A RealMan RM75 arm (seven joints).
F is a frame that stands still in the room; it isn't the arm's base.
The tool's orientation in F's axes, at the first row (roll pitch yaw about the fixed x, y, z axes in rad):
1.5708, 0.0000, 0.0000
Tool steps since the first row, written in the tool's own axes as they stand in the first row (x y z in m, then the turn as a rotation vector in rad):
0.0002, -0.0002, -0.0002, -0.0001, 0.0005, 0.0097
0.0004, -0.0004, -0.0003, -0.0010, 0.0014, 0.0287
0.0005, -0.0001, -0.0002, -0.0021, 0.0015, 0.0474
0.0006, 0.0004, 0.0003, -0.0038, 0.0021, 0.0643
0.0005, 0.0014, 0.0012, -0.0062, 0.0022, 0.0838
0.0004, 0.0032, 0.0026, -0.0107, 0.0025, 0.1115
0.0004, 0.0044, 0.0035, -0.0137, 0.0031, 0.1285
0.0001, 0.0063, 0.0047, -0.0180, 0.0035, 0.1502
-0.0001, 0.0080, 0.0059, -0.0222, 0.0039, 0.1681
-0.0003, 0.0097, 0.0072, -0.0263, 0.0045, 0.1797
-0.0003, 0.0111, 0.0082, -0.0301, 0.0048, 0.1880
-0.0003, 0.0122, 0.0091, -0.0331, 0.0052, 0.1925
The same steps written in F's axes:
0.0002, 0.0002, -0.0002, -0.0001, -0.0097, 0.0005
0.0004, 0.0003, -0.0004, -0.0010, -0.0287, 0.0014
0.0005, 0.0002, -0.0001, -0.0021, -0.0474, 0.0015
0.0006, -0.0003, 0.0004, -0.0038, -0.0643, 0.0021
0.0005, -0.0012, 0.0014, -0.0062, -0.0838, 0.0022
0.0004, -0.0026, 0.0032, -0.0107, -0.1115, 0.0025
0.0004, -0.0035, 0.0044, -0.0137, -0.1285, 0.0031
0.0001, -0.0047, 0.0063, -0.0180, -0.1502, 0.0035
-0.0001, -0.0059, 0.0080, -0.0222, -0.1681, 0.0039
-0.0003, -0.0072, 0.0097, -0.0263, -0.1797, 0.0045
-0.0003, -0.0082, 0.0111, -0.0301, -0.1880, 0.0048
-0.0003, -0.0091, 0.0122, -0.0331, -0.1925, 0.0052

